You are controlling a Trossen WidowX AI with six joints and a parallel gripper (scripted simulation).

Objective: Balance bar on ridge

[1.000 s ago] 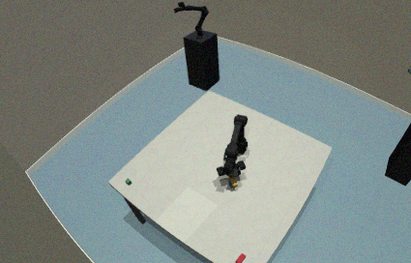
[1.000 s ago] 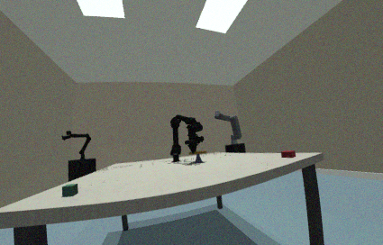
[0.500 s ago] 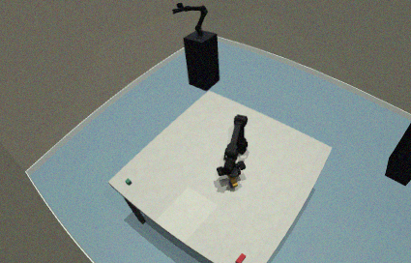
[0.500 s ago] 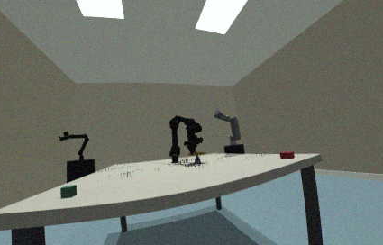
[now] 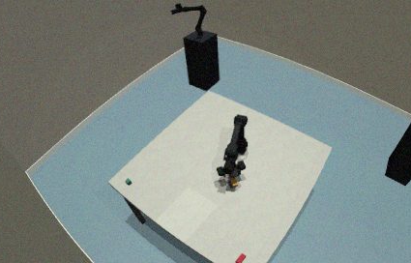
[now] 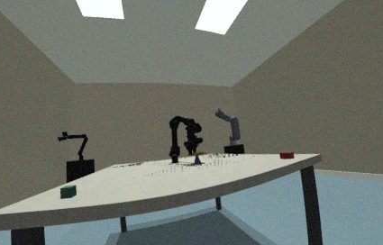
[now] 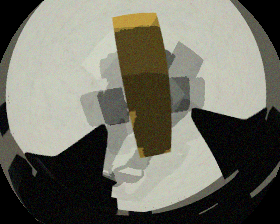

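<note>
Right now the yellow bar is 20 mm ahead of my gripper tip and 20 mm to the left of it. Also, from my gripper tip: green block: 460 mm ahead, 590 mm to the right, 60 mm below; then red block: 460 mm ahead, 410 mm to the left, 60 mm below.
</note>
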